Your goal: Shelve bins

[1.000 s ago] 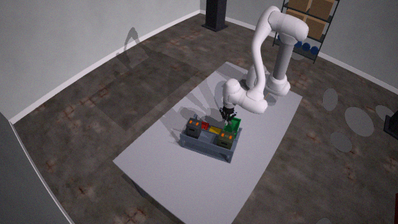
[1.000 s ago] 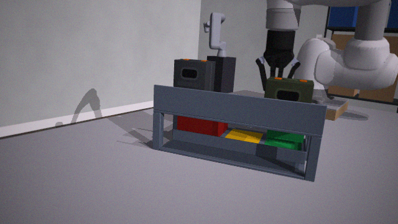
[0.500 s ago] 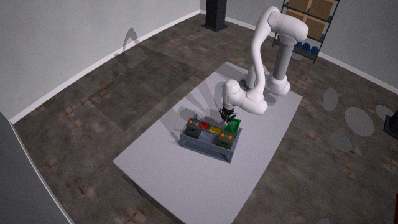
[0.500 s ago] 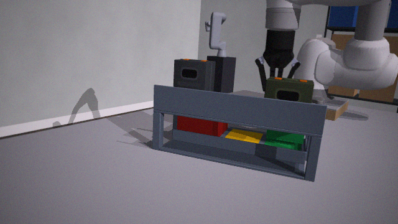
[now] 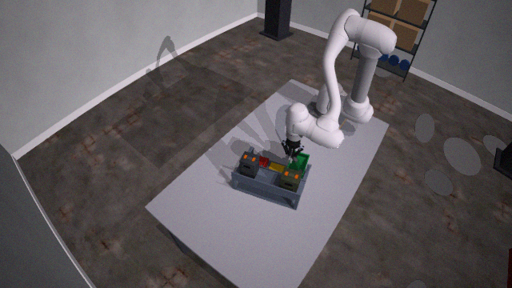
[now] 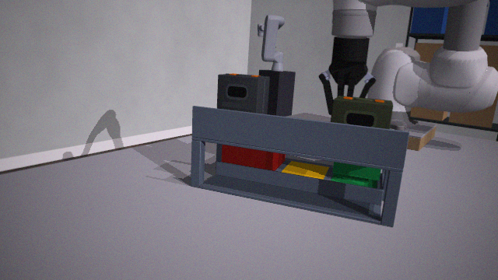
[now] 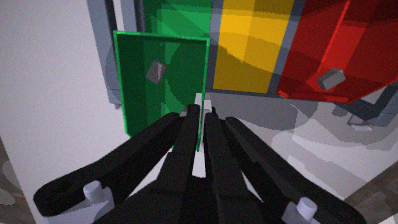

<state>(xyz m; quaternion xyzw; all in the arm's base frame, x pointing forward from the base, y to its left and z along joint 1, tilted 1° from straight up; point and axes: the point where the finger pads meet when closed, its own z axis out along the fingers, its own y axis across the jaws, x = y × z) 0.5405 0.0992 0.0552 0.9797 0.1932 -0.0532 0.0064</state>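
My hand is 4 cm to the right of the green bin, 4 cm above it and 3 cm past it. The rest, counted from my hand: olive box (15 cm ahead, 11 cm to the left, 5 cm above); then red bin (15 cm ahead, 13 cm to the right, 6 cm below); then dark grey box (24 cm ahead, 10 cm to the right, 6 cm above).
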